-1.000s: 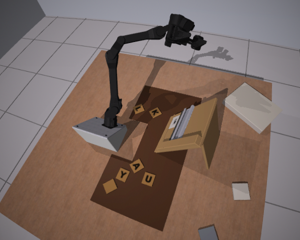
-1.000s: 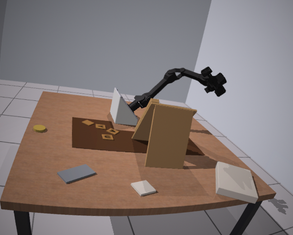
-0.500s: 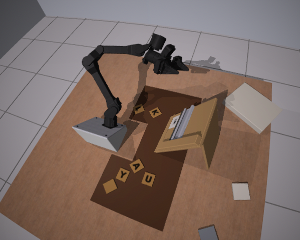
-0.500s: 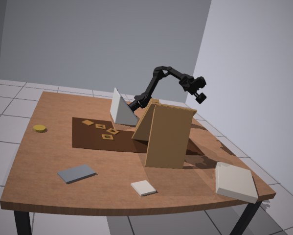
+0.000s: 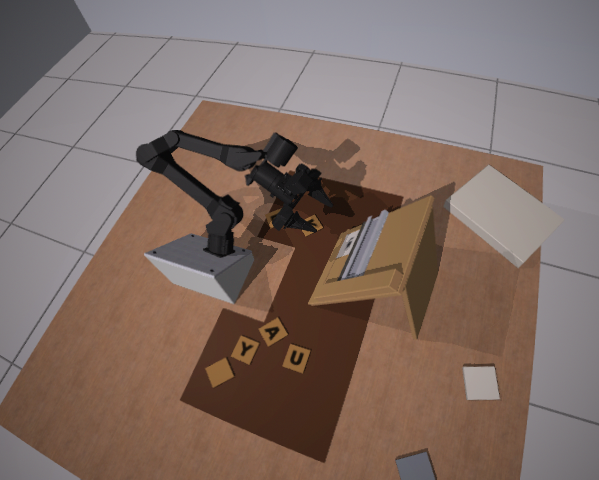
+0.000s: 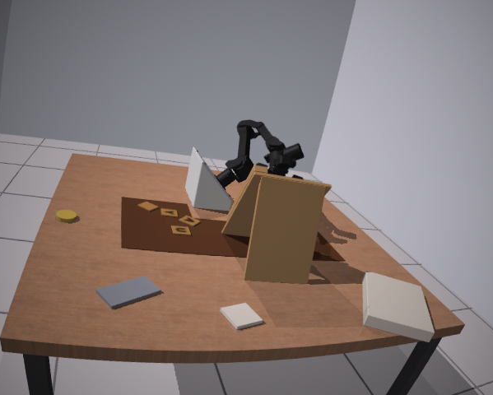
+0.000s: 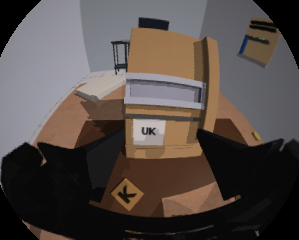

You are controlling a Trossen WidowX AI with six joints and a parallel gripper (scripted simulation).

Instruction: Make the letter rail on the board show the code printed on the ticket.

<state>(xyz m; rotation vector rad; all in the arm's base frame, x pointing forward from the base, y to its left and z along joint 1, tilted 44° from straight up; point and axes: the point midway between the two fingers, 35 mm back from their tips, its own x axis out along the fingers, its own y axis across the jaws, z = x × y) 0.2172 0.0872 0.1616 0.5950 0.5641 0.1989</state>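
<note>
The white ticket lies 90 mm below my gripper tip, 70 mm ahead of it and 10 mm to the left of it. From my gripper tip the other things lie so: dark brown mat: 160 mm below, 150 mm to the right, 40 mm behind; then small white pad: 500 mm ahead, 170 mm to the right, 160 mm below; then blank tile: 440 mm to the right, 160 mm below, 90 mm behind.
</note>
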